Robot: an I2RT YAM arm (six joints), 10 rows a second.
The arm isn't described. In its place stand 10 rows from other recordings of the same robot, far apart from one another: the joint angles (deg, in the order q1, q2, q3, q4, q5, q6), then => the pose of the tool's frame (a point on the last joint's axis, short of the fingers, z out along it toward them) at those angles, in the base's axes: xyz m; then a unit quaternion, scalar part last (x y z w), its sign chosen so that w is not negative.
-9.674 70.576 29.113 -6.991 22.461 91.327 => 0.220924, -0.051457, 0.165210, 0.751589, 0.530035, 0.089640, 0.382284
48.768 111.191 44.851 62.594 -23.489 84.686 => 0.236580, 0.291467, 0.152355, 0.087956, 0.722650, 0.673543, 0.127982
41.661 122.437 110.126 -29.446 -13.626 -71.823 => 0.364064, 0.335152, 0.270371, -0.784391, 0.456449, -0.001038, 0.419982
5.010 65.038 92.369 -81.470 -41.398 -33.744 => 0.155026, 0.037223, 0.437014, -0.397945, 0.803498, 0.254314, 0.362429
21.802 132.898 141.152 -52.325 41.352 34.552 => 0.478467, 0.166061, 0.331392, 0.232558, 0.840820, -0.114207, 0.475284
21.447 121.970 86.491 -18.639 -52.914 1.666 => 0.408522, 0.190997, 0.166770, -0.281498, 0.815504, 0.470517, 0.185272
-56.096 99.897 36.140 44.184 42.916 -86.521 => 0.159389, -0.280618, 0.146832, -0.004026, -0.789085, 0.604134, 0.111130
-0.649 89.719 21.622 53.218 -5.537 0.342 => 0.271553, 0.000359, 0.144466, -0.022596, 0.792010, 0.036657, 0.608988
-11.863 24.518 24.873 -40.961 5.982 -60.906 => 0.104430, -0.025727, 0.213366, -0.356723, 0.834508, -0.285678, 0.307788
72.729 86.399 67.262 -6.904 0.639 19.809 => 0.105187, 0.336984, 0.305232, -0.375302, 0.760685, 0.379421, 0.369522
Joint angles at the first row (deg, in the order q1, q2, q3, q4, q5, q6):
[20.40, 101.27, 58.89, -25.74, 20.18, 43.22]
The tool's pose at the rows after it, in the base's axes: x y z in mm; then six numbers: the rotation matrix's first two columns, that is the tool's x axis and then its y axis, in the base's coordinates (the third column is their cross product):
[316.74, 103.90, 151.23, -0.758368, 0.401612, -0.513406, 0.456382, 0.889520, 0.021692]
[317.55, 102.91, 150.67, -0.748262, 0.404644, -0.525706, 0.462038, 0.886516, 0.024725]
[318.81, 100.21, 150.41, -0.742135, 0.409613, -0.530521, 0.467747, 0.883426, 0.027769]
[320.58, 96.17, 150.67, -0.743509, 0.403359, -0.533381, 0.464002, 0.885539, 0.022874]
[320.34, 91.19, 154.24, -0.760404, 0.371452, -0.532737, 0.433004, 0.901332, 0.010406]
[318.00, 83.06, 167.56, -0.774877, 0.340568, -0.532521, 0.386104, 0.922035, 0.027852]
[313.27, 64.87, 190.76, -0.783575, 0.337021, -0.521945, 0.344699, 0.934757, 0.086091]
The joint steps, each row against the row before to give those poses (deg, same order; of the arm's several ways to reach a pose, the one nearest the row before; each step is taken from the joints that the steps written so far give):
[0.00, -0.10, -0.54, 1.34, 1.32, 0.31]
[-0.15, -0.01, -0.31, 0.98, 0.54, 0.02]
[-0.50, 0.00, -0.15, 0.57, 0.07, -0.18]
[-0.77, -0.02, -0.02, 0.35, -0.11, -1.13]
[-0.87, -0.89, -0.24, -0.09, -0.77, -3.02]
[-1.49, -2.91, -0.31, -0.61, -2.60, -3.89]
[-3.47, -4.83, 0.09, -2.32, -5.50, -4.00]

